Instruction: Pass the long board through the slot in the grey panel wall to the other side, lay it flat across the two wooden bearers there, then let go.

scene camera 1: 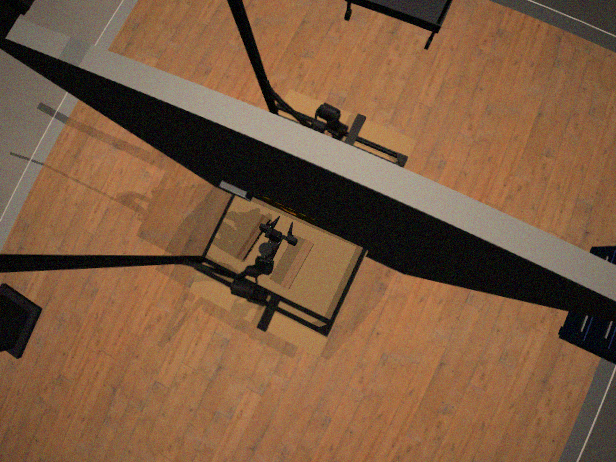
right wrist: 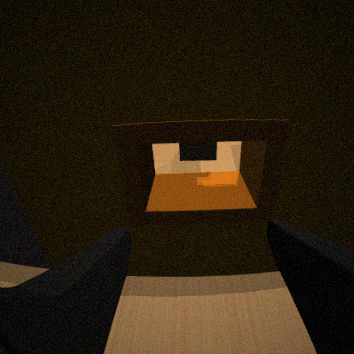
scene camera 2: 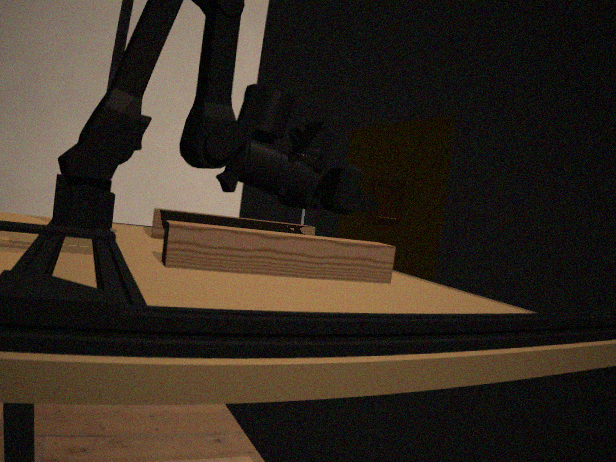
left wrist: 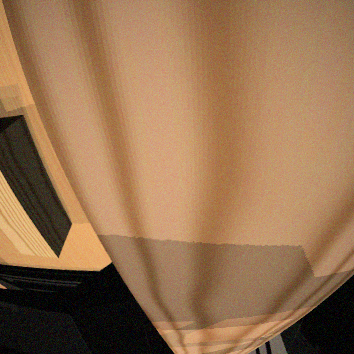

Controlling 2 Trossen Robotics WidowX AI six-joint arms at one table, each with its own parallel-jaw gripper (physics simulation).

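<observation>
The long board (left wrist: 211,123) is a pale tan plank that fills the left wrist view. My left gripper is shut on it; its fingers are hidden behind the board. The grey panel wall (scene camera 1: 352,165) (scene camera 2: 398,69) (right wrist: 175,53) stands between the two arms. Its slot (scene camera 2: 402,183) shows as a dim brown rectangle, and the right wrist view looks straight into it. My right gripper (scene camera 1: 283,225) (scene camera 2: 349,197) (right wrist: 199,232) is open and empty, level with the slot and a short way in front of it. Two wooden bearers (scene camera 2: 279,257) (scene camera 2: 233,223) (scene camera 1: 291,262) lie under it on the table.
Black frame rails (scene camera 1: 347,284) (scene camera 2: 306,327) edge the right arm's table. In the right wrist view a dark shape (right wrist: 198,151) shows through the slot on the far side; I cannot tell what it is. A dark block (left wrist: 31,189) lies left of the board.
</observation>
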